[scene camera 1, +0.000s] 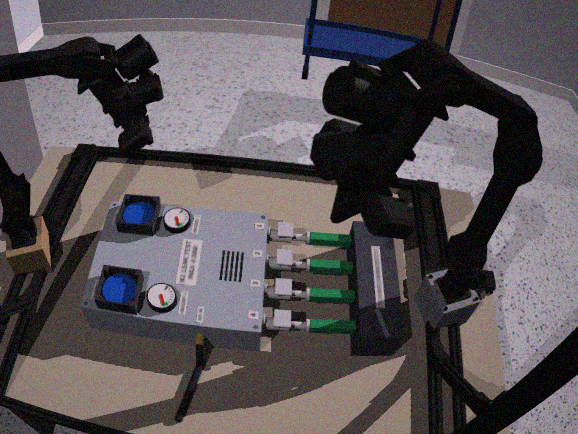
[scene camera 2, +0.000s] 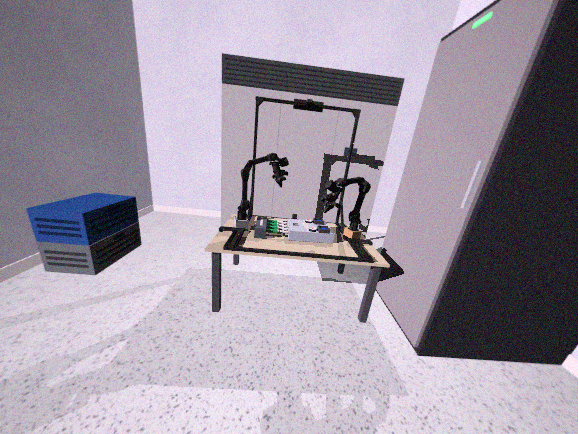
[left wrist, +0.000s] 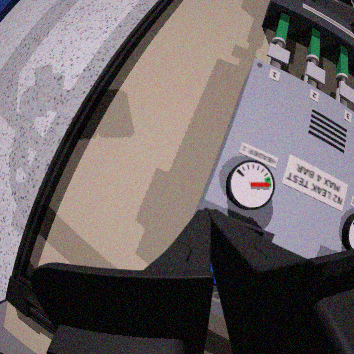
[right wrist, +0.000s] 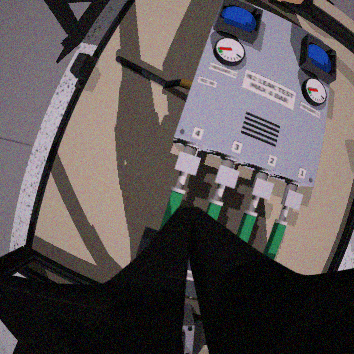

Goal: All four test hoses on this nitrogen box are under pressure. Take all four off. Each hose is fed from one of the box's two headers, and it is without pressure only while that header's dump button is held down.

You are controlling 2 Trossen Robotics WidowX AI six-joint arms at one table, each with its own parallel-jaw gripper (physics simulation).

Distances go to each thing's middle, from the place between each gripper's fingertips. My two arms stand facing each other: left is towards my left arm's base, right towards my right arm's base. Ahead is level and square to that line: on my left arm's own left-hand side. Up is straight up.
The dark block [scene camera 1: 377,310] lies 31 cm below my right hand, 13 cm to the right of it and 12 cm ahead of it.
The dark block is 46 cm to the right of my left hand, 20 cm below it and 13 cm behind it.
